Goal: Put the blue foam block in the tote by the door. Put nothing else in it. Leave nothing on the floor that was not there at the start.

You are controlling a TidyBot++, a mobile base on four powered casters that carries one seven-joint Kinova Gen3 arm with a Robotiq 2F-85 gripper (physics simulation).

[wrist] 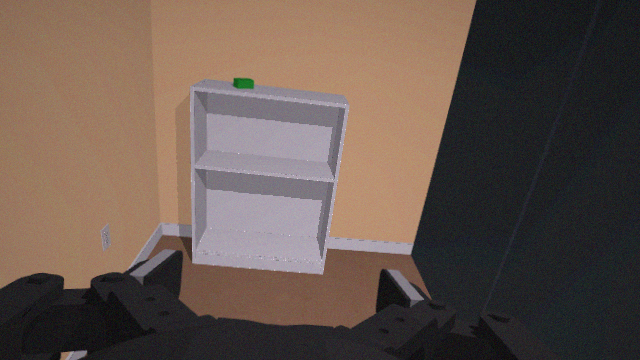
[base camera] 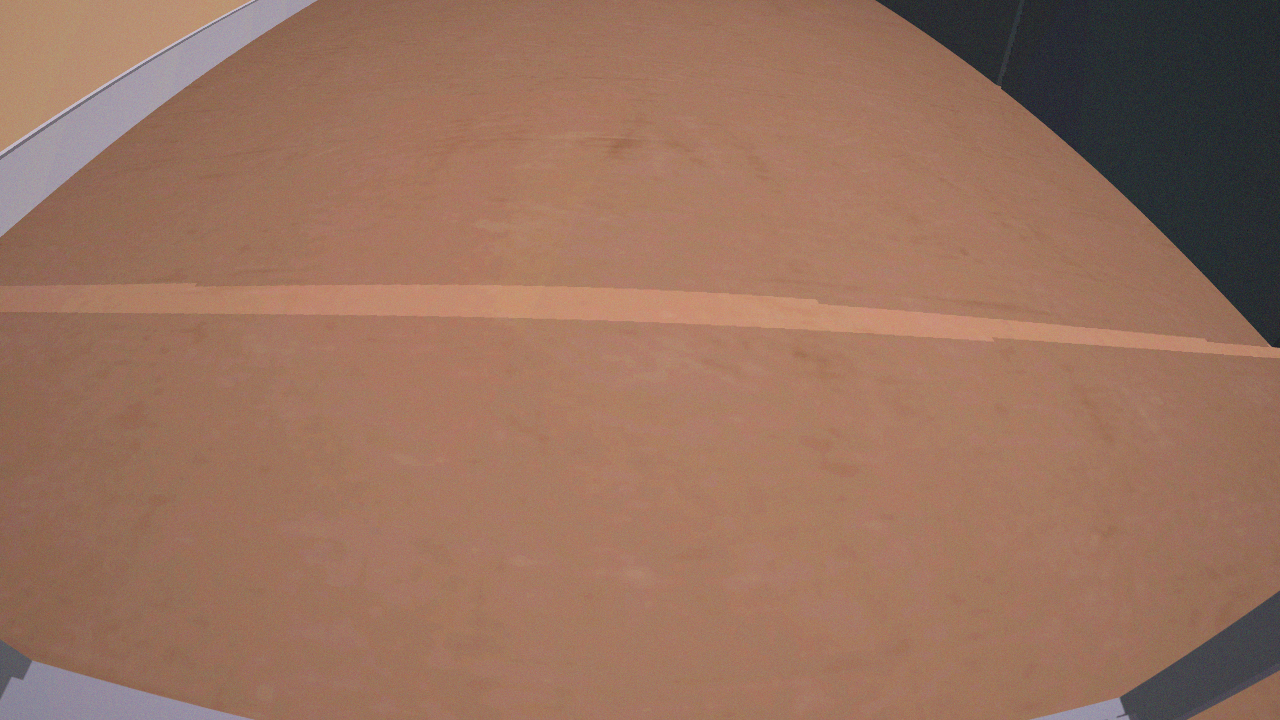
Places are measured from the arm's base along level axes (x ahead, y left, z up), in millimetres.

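Pixels of known places: gripper, fingertip midpoint: (wrist: 281,282).
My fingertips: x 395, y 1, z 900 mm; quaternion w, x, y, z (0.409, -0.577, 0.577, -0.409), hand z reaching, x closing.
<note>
Behind a point stands the place of what it marks.
My gripper (wrist: 281,282) @[x 395, y 1, z 900 mm] is open, its two fingers wide apart at the bottom of the wrist view, with no object between them. The blue foam block and the tote do not show in either view. A small green block (wrist: 244,83) @[x 2202, y 309, z 691 mm] lies on top of a white shelf unit (wrist: 258,268) @[x 2101, y 159, z -389 mm], left of the middle of its top board. The shelf unit stands against the far wall, ahead of the gripper and well apart from it.
A tall dark panel (base camera: 1163,152) (wrist: 530,125) stands on the right in both views. A tan wall (base camera: 71,53) @[x 908, y 818, z -238 mm] (wrist: 75,100) @[x 1612, y 835, z 655 mm] with white baseboard is on the left. A light strip (base camera: 537,301) crosses the brown floor (base camera: 626,465) @[x 376, y -25, z -396 mm] (wrist: 270,300) @[x 1837, y 59, z -396 mm].
</note>
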